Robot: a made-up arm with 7 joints. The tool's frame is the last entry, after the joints.
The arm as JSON. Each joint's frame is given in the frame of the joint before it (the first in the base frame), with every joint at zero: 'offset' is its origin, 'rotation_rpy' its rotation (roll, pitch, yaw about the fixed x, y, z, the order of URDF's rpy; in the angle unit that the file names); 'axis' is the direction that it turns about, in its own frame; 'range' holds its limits. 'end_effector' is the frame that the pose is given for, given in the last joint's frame.
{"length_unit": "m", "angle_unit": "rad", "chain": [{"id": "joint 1", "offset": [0.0, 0.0, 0.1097], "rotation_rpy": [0.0, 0.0, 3.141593], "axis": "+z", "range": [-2.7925, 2.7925]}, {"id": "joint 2", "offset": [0.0, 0.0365, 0.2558], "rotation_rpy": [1.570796, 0.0, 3.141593], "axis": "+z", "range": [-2.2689, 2.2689]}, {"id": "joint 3", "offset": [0.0, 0.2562, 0.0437], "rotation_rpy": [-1.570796, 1.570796, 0.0], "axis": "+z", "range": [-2.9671, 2.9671]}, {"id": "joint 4", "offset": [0.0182, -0.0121, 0.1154], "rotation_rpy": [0.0, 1.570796, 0.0], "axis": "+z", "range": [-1.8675, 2.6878]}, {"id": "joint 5", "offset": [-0.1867, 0.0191, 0.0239], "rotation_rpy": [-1.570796, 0.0, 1.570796], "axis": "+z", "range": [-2.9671, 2.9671]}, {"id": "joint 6", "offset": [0.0, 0.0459, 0.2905], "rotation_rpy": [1.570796, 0.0, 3.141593], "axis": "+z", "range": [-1.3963, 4.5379]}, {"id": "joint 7", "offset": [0.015, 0.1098, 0.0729], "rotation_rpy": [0.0, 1.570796, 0.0], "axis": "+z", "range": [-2.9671, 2.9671]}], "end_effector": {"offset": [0.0, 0.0, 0.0], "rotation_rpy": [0.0, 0.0, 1.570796]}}
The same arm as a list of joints. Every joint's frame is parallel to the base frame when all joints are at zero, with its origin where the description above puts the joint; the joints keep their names.
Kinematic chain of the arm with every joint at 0, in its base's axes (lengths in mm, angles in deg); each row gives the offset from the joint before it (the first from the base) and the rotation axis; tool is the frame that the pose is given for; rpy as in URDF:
joint 1: xyz 0 0 109.7 axis +z
joint 2: xyz 0 -36.5 255.8 axis -y
joint 3: xyz 0 -43.7 256.2 axis +z
joint 4: xyz 12.1 18.2 115.4 axis +y
joint 5: xyz -19.1 23.9 186.7 axis +z
joint 6: xyz 0 -45.9 290.5 axis -y
joint 7: xyz 15 -72.9 109.8 axis +x
tool: xyz 0 0 0 rpy -180 -90 0
Joint limits (deg, base to tool): -160..160 -130..130 -170..170 -107..154 -170..170 -80..260 -170..170

